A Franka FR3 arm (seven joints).
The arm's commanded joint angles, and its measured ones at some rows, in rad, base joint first. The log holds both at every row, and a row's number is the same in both.
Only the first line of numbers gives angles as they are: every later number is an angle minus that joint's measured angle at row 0.
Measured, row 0: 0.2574 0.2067 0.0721 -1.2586 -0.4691 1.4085 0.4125
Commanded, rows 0 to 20: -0.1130 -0.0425 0.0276 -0.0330 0.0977 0.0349 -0.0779; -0.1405 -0.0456 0.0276 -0.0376 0.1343 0.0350 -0.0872; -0.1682 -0.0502 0.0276 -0.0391 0.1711 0.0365 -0.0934; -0.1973 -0.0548 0.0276 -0.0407 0.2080 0.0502 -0.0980; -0.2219 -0.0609 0.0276 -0.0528 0.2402 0.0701 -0.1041; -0.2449 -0.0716 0.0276 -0.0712 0.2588 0.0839 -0.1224; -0.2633 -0.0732 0.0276 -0.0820 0.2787 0.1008 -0.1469; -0.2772 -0.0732 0.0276 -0.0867 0.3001 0.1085 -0.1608; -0.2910 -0.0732 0.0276 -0.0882 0.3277 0.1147 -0.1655; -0.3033 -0.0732 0.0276 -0.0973 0.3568 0.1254 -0.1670; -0.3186 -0.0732 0.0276 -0.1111 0.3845 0.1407 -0.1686; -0.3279 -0.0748 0.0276 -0.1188 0.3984 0.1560 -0.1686; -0.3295 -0.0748 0.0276 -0.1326 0.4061 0.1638 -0.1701; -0.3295 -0.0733 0.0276 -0.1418 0.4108 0.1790 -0.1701; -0.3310 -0.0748 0.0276 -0.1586 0.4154 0.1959 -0.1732; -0.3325 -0.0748 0.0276 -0.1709 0.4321 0.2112 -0.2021; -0.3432 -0.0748 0.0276 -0.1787 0.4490 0.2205 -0.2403; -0.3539 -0.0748 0.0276 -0.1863 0.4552 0.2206 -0.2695; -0.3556 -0.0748 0.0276 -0.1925 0.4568 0.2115 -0.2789; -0.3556 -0.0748 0.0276 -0.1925 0.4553 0.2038 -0.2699; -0.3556 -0.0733 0.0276 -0.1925 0.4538 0.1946 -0.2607
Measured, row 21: -0.3214 -0.0421 0.0093 -0.1445 0.4198 0.1862 -0.2294
